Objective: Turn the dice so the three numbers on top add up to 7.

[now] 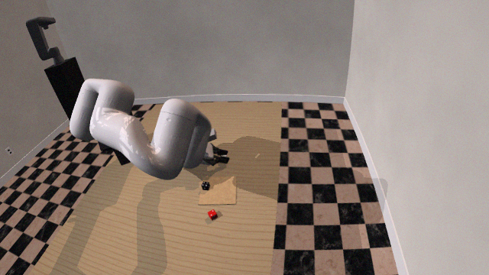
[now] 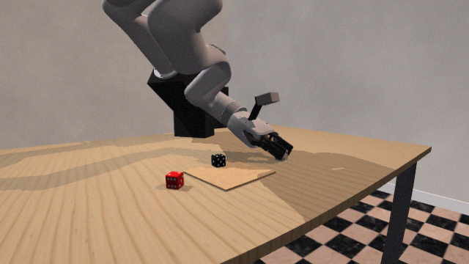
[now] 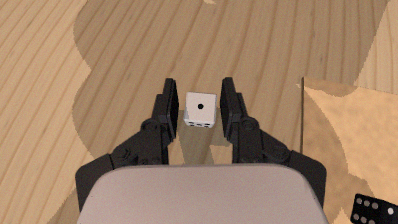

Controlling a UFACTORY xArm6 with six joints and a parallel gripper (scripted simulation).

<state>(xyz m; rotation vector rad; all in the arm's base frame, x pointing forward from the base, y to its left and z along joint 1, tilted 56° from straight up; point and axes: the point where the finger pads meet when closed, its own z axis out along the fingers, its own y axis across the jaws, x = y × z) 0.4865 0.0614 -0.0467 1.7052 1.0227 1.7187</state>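
The white die lies 10 mm below my hand. Round my hand: tan mat: 10 mm behind, 170 mm to the right, 30 mm below; then red die: 20 mm behind, 290 mm to the right, 10 mm below; then black die: 60 mm behind, 160 mm to the right, 10 mm below.
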